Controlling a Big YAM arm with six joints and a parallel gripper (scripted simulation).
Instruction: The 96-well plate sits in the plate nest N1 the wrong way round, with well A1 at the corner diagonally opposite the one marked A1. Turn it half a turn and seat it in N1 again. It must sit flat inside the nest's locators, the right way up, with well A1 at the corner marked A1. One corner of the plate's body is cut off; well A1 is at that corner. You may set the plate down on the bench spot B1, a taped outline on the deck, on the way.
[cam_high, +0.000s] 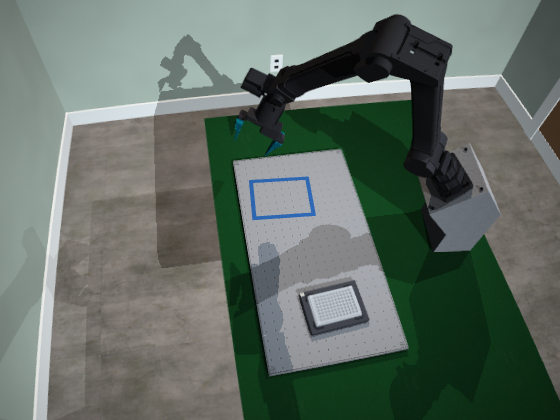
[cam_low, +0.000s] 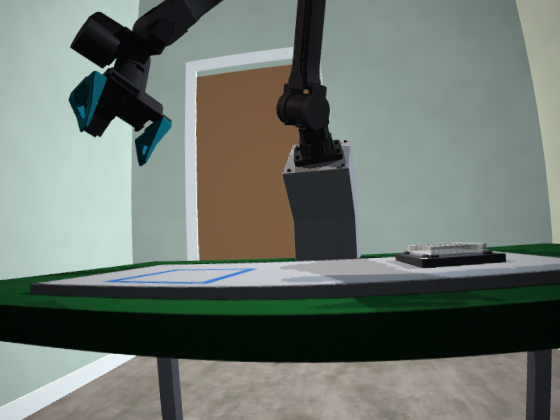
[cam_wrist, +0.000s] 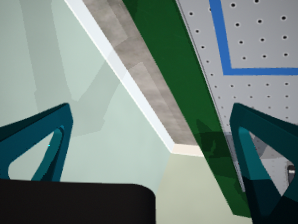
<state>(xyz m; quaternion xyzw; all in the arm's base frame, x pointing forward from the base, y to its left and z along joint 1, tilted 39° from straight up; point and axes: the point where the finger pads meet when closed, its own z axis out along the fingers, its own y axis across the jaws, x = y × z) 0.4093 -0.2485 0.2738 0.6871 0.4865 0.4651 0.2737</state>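
Right now the 96-well plate is 46 cm to the left of my hand, 17 cm below it and 12 cm behind it. The rest, counted from my hand: plate nest N1: 46 cm to the left, 18 cm below, 12 cm behind; then A1 label: 40 cm to the left, 17 cm below, 5 cm behind.
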